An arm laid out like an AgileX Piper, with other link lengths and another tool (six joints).
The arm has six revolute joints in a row. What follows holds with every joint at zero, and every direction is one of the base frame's. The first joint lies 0.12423 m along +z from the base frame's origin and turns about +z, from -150 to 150 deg. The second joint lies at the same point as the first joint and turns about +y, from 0 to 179.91 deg. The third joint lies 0.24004 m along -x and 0.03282 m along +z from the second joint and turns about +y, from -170 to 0 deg. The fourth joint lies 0.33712 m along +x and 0.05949 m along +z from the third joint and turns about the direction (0.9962, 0, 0.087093), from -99.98 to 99.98 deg. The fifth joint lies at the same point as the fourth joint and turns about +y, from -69.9 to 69.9 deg. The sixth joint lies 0.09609 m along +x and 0.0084 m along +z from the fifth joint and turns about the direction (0.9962, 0, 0.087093), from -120 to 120 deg. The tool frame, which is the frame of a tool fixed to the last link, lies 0.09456 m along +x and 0.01 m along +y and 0.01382 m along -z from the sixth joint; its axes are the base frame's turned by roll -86.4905, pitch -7.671 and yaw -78.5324 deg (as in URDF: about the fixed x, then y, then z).
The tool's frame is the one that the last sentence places.
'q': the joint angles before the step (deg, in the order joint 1, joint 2, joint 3, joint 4, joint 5, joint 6). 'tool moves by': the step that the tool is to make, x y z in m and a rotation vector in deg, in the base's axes. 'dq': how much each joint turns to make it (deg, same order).
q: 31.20 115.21 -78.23 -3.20 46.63 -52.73
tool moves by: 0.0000 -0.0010 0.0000 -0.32 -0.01 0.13
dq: 0.00 0.00 0.02 -0.33 0.15 0.04
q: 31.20 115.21 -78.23 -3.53 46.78 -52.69
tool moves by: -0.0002 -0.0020 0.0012 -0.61 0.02 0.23
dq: 0.00 -0.16 0.02 -0.60 0.47 0.06
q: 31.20 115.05 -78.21 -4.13 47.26 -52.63
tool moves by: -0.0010 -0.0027 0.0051 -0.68 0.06 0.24
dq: -0.01 -0.75 0.13 -0.60 1.02 0.00
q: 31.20 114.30 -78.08 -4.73 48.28 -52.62
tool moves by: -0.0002 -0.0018 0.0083 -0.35 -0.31 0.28
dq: 0.00 -1.15 0.13 -0.46 0.94 -0.11
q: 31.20 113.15 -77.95 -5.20 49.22 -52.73
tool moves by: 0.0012 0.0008 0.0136 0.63 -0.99 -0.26
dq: 0.01 -1.80 0.06 0.01 0.58 0.22
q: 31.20 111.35 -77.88 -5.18 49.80 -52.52
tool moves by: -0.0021 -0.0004 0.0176 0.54 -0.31 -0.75
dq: 0.00 -2.34 0.01 0.31 1.83 0.48
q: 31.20 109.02 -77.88 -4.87 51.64 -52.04
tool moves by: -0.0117 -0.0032 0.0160 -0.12 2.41 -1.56
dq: 0.00 -2.29 -0.01 1.26 4.47 0.74
